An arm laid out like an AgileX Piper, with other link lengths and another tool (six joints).
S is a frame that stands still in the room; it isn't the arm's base.
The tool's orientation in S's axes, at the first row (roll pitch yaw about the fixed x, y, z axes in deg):
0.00, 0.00, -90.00
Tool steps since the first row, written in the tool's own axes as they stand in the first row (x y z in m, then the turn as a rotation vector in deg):
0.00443, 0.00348, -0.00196, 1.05, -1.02, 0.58
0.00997, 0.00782, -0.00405, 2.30, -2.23, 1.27
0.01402, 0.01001, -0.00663, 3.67, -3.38, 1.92
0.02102, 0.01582, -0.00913, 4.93, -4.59, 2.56
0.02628, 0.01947, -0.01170, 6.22, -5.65, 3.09
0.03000, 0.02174, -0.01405, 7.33, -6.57, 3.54
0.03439, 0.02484, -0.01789, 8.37, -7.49, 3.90
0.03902, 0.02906, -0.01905, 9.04, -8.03, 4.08
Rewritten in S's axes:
0.00348, -0.00443, -0.00196, -1.02, -1.05, 0.58
0.00782, -0.00997, -0.00405, -2.23, -2.30, 1.27
0.01001, -0.01402, -0.00663, -3.38, -3.67, 1.92
0.01582, -0.02102, -0.00913, -4.59, -4.93, 2.56
0.01947, -0.02628, -0.01170, -5.65, -6.22, 3.09
0.02174, -0.03000, -0.01405, -6.57, -7.33, 3.54
0.02484, -0.03439, -0.01789, -7.49, -8.37, 3.90
0.02906, -0.03902, -0.01905, -8.03, -9.04, 4.08

